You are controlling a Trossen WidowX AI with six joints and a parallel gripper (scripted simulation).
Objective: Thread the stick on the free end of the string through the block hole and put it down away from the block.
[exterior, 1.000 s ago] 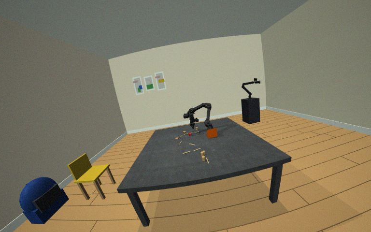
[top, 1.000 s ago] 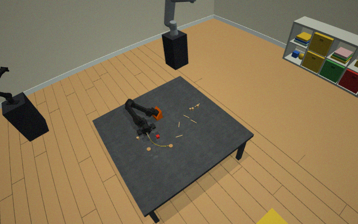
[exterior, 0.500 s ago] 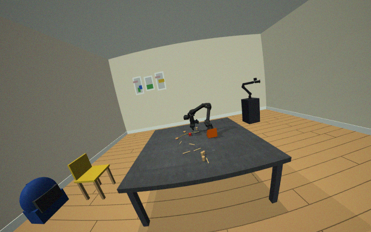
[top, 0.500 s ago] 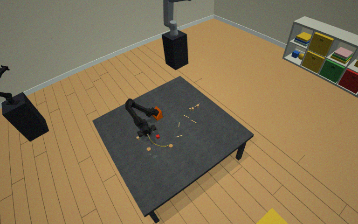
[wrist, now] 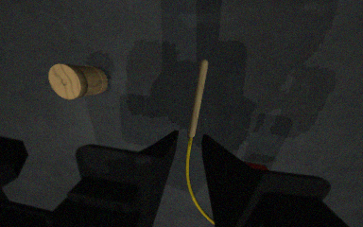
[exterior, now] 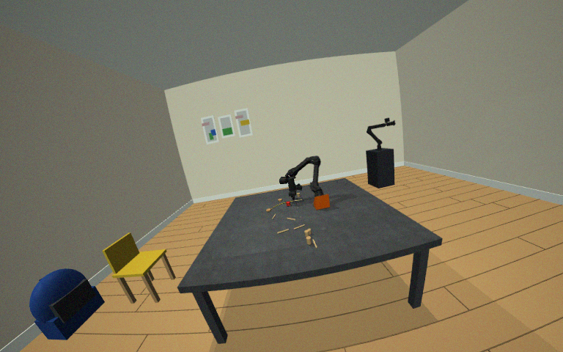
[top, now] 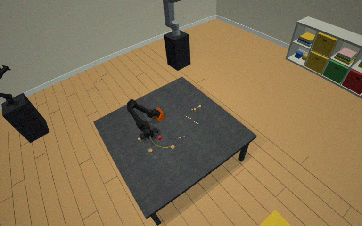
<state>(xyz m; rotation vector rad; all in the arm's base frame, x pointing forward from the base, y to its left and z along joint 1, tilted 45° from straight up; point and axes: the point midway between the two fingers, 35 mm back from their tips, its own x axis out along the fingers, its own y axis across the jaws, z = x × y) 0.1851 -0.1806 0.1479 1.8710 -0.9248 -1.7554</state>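
Now: the thin wooden stick 20 mm behind my gripper tip, 10 mm to the left of it and 10 mm below it. From my gripper tip the other things lie so: red block: 60 mm ahead, 70 mm to the left; then round wooden button: 240 mm ahead, 110 mm to the left, 10 mm below.
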